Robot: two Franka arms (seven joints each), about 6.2 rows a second.
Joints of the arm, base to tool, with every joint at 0 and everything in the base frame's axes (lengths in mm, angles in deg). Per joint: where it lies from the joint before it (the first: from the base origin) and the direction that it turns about. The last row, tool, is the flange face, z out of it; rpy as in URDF.
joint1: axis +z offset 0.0 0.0 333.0
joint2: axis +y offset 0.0 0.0 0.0
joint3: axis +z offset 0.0 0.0 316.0
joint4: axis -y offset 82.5 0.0 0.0
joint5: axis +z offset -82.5 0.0 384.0
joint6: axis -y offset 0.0 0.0 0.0
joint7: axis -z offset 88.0 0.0 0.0
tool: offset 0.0 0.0 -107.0 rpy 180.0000 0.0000 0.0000
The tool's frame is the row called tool.
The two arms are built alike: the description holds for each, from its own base.
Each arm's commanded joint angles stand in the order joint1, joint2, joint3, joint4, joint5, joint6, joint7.
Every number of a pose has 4 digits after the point.
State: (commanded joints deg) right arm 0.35 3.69 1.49 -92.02 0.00 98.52 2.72; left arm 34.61 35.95 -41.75 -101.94 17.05 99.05 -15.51
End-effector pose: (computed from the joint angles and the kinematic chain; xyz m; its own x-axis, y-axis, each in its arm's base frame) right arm 0.5858 0.0184 0.5844 0.9987 -0.0155 0.0489 -0.0154 -0.9999 -0.0040; left arm 0.5909 -0.0197 0.2478 0.8700 0.0012 -0.4931 0.0227 -0.9990 0.0376
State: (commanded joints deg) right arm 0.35 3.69 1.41 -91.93 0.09 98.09 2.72; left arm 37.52 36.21 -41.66 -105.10 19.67 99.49 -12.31
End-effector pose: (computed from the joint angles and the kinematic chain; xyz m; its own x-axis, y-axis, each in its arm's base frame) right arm 0.5852 0.0177 0.5844 0.9989 -0.0171 0.0429 -0.0169 -0.9998 -0.0052; left arm 0.5746 0.0064 0.2266 0.8520 -0.0362 -0.5223 -0.0206 -0.9991 0.0357
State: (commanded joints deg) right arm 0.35 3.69 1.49 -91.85 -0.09 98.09 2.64; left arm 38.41 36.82 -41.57 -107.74 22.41 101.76 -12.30
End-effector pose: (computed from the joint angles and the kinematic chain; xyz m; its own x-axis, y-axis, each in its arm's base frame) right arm 0.5852 0.0182 0.5851 0.9989 -0.0139 0.0445 -0.0138 -0.9999 -0.0022; left arm 0.5638 0.0114 0.2071 0.8503 -0.0502 -0.5239 -0.0480 -0.9987 0.0178
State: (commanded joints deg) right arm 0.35 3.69 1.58 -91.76 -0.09 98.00 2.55; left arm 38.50 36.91 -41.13 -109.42 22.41 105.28 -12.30
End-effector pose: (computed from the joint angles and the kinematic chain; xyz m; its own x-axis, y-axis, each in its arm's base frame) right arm 0.5851 0.0191 0.5857 0.9990 -0.0108 0.0445 -0.0107 -0.9999 -0.0022; left arm 0.5610 0.0098 0.1972 0.8650 -0.0532 -0.4989 -0.0444 -0.9986 0.0294
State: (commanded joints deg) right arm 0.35 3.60 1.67 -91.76 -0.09 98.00 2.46; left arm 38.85 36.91 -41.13 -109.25 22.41 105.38 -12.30
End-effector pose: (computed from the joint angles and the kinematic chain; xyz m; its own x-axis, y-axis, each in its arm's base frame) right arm 0.5847 0.0200 0.5866 0.9989 -0.0076 0.0460 -0.0075 -1.0000 -0.0022; left arm 0.5622 0.0137 0.1982 0.8676 -0.0468 -0.4951 -0.0370 -0.9989 0.0295
